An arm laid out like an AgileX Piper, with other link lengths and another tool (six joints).
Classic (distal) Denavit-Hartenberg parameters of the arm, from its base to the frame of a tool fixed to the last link. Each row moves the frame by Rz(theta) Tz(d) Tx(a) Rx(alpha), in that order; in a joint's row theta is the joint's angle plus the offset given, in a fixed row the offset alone. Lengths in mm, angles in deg.
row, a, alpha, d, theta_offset
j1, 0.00, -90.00, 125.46, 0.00
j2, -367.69, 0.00, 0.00, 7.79
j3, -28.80, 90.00, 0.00, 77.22
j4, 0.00, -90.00, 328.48, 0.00
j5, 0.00, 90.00, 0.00, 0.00
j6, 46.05, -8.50, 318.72, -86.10
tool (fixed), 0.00, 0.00, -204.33, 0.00
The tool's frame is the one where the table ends.
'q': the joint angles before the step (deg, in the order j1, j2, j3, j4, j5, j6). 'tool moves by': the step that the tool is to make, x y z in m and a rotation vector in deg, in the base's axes. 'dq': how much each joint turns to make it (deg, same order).
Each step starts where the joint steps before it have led.
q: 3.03 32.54 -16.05 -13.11 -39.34 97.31
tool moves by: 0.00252 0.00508 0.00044 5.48 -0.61 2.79
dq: 0.00 0.72 0.00 0.78 -2.43 5.23
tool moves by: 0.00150 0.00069 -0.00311 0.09 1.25 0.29
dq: 0.00 0.35 0.00 -0.49 0.80 0.77
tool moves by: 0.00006 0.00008 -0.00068 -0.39 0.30 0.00
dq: 0.01 0.00 0.00 -0.35 0.33 -0.02
